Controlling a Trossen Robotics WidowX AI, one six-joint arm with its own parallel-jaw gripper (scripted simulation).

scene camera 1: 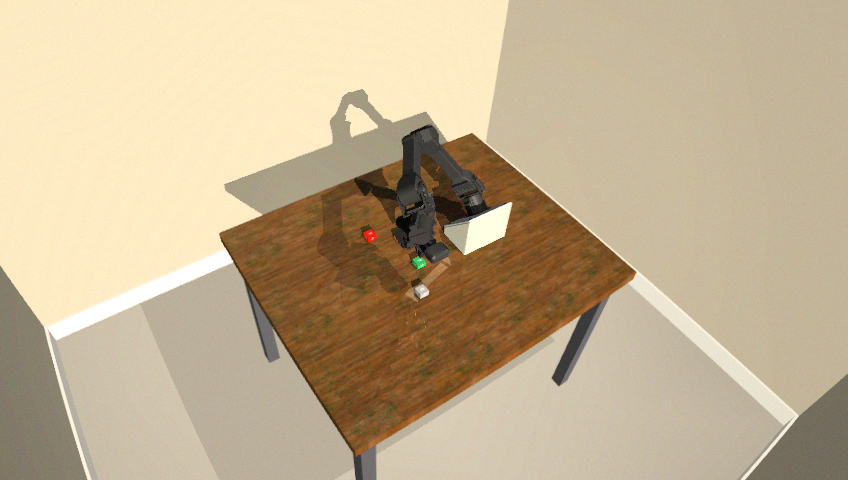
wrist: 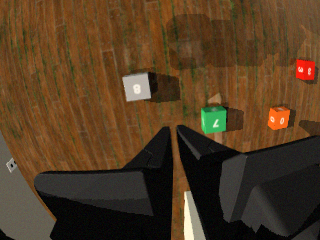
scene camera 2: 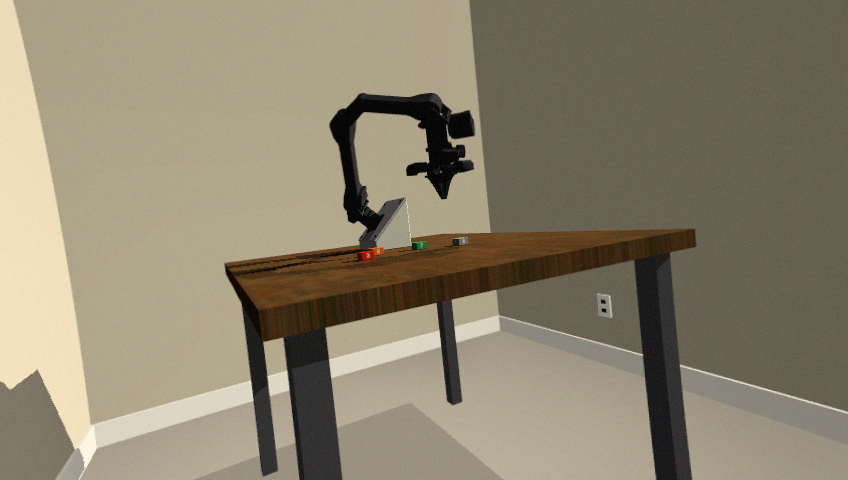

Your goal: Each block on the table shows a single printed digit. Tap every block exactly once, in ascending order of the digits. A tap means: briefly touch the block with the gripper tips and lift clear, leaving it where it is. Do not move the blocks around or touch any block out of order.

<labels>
my gripper: scene camera 1; wrist 173, 132; scene camera 2
same spot on my gripper: [scene camera 1: 420, 249] = [scene camera 2: 455, 173]
</labels>
